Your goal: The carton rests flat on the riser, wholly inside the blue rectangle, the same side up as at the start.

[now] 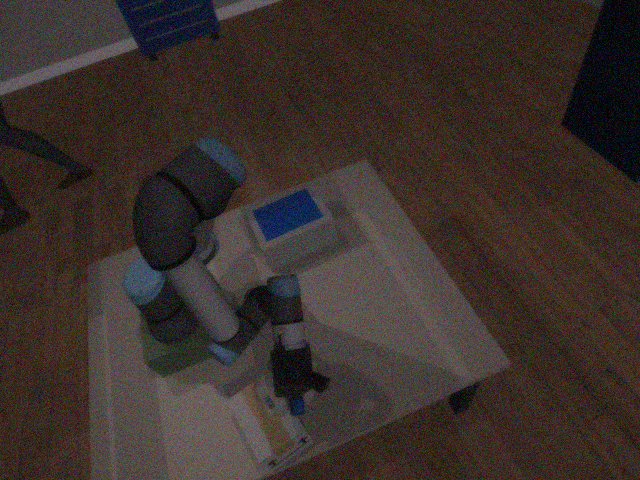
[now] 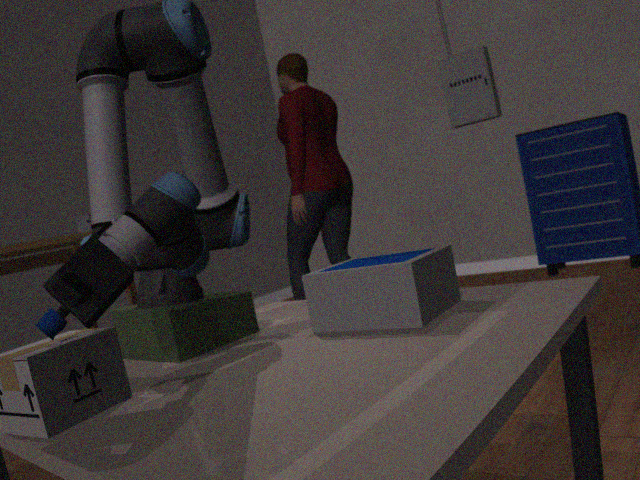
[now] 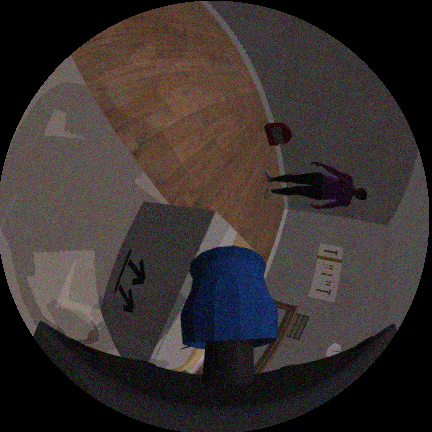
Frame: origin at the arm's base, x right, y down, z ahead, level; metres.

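Where they show: end effector, tool point: (image 1: 297,412) (image 2: 43,332) (image 3: 228,273); arm's base, origin of the base link: (image 1: 176,320) (image 2: 170,301).
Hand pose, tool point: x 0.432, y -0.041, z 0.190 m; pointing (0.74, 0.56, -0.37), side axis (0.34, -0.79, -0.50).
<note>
Things, the pixels of their top centre, and the offset from my tool point. Level surfaces: height alone.
- carton, middle of its top: (image 3: 212,318) (image 2: 50,342) (image 1: 265,414) dz -0.071, dx -0.048, dy +0.028 m
- grey riser, middle of its top: (image 2: 377,260) (image 1: 287,213) dz +0.259, dx -0.592, dy +0.029 m
- blue rectangle, middle of its top: (image 2: 377,260) (image 1: 287,213) dz +0.259, dx -0.592, dy +0.029 m
- white table, its level: dy +0.149 m
The carton (image 1: 272,431) (image 2: 71,379) (image 3: 149,273) stands at the table's near corner, a grey box with black up-arrows on its side and tan tape along the top. My blue suction cup (image 1: 297,407) (image 2: 50,321) (image 3: 229,298) is tilted and hangs close over the carton's top near its edge. I cannot tell if it touches, and it holds nothing. The grey riser (image 1: 305,248) (image 2: 371,299) stands at the far side of the table. The blue rectangle (image 1: 287,213) (image 2: 377,259) on its top is bare.
The arm's green base block (image 1: 170,356) (image 2: 190,323) stands between the carton and the riser. The white table (image 1: 392,310) (image 2: 361,392) ends just beside the carton. A person in red (image 2: 312,150) stands behind the table. A blue cabinet (image 1: 165,20) (image 2: 578,190) stands by the wall.
</note>
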